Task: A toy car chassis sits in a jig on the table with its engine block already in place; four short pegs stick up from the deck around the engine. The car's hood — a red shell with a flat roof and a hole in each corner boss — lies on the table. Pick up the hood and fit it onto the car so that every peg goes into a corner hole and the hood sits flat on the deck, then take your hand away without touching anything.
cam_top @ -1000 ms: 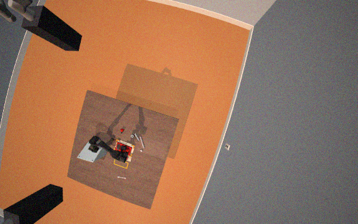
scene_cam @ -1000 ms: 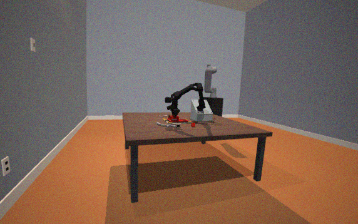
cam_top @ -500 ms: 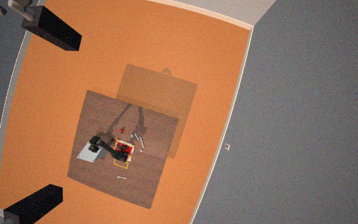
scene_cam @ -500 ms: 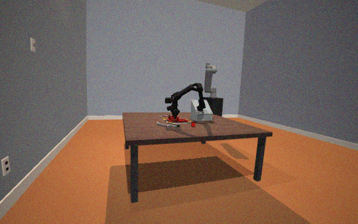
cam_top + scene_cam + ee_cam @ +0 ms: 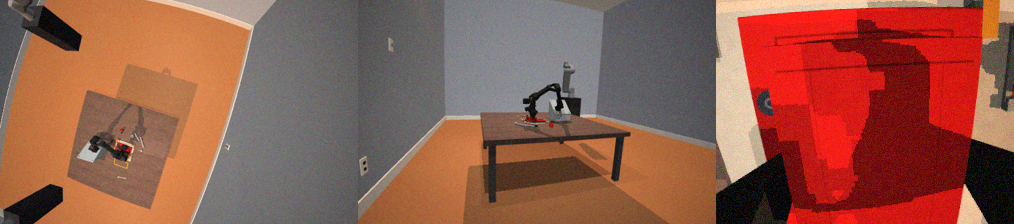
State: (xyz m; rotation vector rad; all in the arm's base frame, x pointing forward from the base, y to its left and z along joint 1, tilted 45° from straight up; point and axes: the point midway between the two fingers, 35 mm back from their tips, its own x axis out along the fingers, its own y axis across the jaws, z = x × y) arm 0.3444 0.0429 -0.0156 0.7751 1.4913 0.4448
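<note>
My gripper tip is 1 cm below the red hood. The rest, counted from my gripper tip: small wrench: 40 cm to the right, 4 cm below, 4 cm behind.
</note>
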